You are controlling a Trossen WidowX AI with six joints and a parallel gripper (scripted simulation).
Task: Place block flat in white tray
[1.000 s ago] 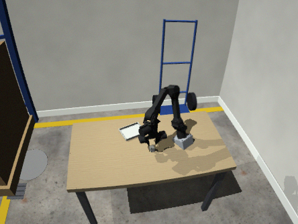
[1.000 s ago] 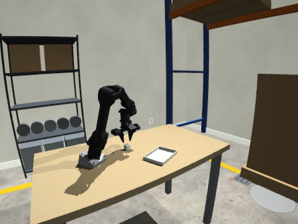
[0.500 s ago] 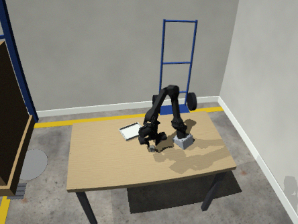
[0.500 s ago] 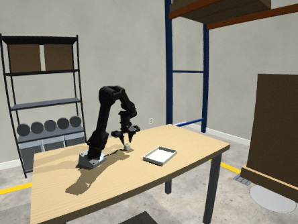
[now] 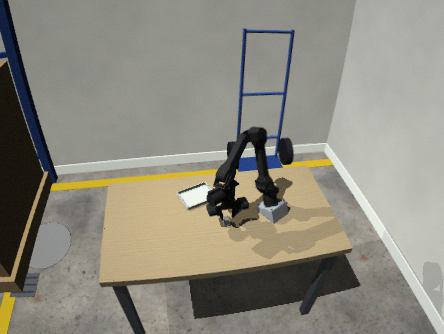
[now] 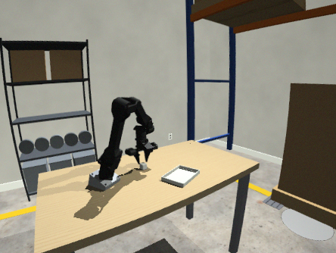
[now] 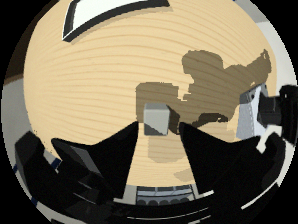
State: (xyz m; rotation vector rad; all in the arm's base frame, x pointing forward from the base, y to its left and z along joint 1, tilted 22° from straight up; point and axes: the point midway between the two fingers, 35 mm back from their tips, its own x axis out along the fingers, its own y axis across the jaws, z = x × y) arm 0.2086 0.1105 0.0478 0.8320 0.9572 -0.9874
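Now: hand 5 cm above the small grey block. Also, from my hand: white tray 15 cm ahead, 18 cm to the right, 6 cm below.
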